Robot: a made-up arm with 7 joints. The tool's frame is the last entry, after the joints. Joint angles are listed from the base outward. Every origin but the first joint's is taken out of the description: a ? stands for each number. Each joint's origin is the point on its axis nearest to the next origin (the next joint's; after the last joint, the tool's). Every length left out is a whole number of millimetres.
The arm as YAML. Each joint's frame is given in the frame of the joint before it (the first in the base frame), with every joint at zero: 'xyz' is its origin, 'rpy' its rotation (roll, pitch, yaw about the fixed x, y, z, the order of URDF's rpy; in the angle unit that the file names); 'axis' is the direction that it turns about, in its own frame. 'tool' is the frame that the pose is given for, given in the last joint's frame.
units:
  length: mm
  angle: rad
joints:
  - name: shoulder
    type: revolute
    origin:
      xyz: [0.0, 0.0, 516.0]
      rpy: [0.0, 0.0, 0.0]
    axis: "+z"
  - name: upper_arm
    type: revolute
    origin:
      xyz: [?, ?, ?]
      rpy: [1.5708, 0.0, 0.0]
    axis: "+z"
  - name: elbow
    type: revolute
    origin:
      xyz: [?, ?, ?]
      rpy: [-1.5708, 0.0, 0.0]
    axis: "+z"
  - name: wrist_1
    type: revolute
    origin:
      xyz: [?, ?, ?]
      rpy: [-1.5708, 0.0, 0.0]
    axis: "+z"
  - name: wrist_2
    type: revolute
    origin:
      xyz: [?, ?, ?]
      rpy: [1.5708, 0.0, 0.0]
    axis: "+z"
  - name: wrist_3
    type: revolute
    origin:
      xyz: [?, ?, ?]
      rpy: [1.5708, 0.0, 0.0]
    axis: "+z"
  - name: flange
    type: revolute
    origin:
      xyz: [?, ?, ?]
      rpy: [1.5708, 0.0, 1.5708]
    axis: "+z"
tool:
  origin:
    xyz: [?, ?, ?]
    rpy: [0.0, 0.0, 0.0]
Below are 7 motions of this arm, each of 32 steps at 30 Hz.
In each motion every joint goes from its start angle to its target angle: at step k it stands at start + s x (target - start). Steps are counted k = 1, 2, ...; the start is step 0. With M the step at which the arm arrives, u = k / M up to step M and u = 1 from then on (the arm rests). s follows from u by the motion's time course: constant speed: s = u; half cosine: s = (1 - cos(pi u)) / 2; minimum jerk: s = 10 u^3 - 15 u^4 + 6 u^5.
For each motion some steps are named. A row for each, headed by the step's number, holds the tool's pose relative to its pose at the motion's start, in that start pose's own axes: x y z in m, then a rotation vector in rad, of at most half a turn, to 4 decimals.
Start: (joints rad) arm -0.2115 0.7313 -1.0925 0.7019 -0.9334 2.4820 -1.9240
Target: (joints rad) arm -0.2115 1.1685 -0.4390 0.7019 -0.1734 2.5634 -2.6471
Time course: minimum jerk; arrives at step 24
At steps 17, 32:
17: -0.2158 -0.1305 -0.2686 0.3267 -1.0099 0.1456
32: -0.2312 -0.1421 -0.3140 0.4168 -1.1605 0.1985

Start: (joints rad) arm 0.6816 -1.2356 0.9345 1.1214 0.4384 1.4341 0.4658
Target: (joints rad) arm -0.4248 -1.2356 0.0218 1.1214 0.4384 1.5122 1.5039
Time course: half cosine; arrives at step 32
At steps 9, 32:
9: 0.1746 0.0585 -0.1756 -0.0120 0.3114 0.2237
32: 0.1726 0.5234 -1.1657 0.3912 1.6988 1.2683

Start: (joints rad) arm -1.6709 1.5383 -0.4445 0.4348 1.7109 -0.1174 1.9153
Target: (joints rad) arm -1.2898 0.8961 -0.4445 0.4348 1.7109 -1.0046 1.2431
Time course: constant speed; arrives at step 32
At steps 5, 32:
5: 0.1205 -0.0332 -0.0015 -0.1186 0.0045 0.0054
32: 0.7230 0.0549 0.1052 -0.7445 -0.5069 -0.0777

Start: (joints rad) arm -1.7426 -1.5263 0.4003 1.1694 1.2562 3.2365 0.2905
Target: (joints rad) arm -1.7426 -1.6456 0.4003 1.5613 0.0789 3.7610 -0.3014
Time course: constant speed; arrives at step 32
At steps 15, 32:
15: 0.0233 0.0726 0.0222 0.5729 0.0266 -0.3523
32: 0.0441 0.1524 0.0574 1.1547 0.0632 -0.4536

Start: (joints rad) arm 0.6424 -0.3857 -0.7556 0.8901 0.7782 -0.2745 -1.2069
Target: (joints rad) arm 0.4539 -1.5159 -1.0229 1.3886 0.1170 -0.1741 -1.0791
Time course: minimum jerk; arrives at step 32
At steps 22, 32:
22: -0.6046 0.1115 0.4997 0.4323 -1.3395 0.8842
32: -0.7417 0.0533 0.5420 0.5585 -1.6603 0.9915

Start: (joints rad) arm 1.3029 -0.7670 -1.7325 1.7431 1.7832 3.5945 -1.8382
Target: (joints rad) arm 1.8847 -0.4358 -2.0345 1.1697 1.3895 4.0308 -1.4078
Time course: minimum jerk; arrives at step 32
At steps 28, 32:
28: 0.2681 0.1583 0.1066 -0.2328 -0.5442 0.9724
32: 0.2720 0.1599 0.1096 -0.2414 -0.5546 0.9835

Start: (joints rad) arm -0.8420 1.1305 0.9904 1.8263 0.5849 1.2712 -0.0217
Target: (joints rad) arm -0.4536 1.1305 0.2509 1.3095 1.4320 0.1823 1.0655
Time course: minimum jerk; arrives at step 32
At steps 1, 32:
1: 0.0001 0.0001 -0.0001 0.0001 0.0000 0.0006
32: 0.2113 0.2181 -0.2339 0.8821 -0.5939 1.4623

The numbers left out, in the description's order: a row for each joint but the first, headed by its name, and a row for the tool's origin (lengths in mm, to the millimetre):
upper_arm: 0.0 -85.0 0.0
elbow: 0.0 482.0 0.0
wrist_1: 25.0 75.0 0.0
wrist_2: -31.0 -474.0 0.0
wrist_3: 0.0 -143.0 0.0
flange: 24.0 174.0 0.0
tool: 0.0 0.0 0.0

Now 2 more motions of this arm.
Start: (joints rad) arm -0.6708 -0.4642 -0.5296 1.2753 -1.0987 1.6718 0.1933
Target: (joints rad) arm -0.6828 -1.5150 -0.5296 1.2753 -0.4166 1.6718 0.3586
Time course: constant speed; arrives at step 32
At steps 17, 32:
17: -0.1840 -0.3901 0.2222 0.3526 -0.3250 0.2166
32: -0.4502 -0.7390 0.2208 0.5312 -0.7314 0.3588

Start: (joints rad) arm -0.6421 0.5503 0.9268 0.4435 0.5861 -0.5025 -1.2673
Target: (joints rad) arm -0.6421 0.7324 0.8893 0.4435 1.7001 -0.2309 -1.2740
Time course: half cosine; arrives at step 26
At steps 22, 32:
22: 0.2748 -0.0769 0.0449 0.0721 0.8562 -0.4945
32: 0.2903 -0.0847 0.0464 0.0850 0.9100 -0.5166

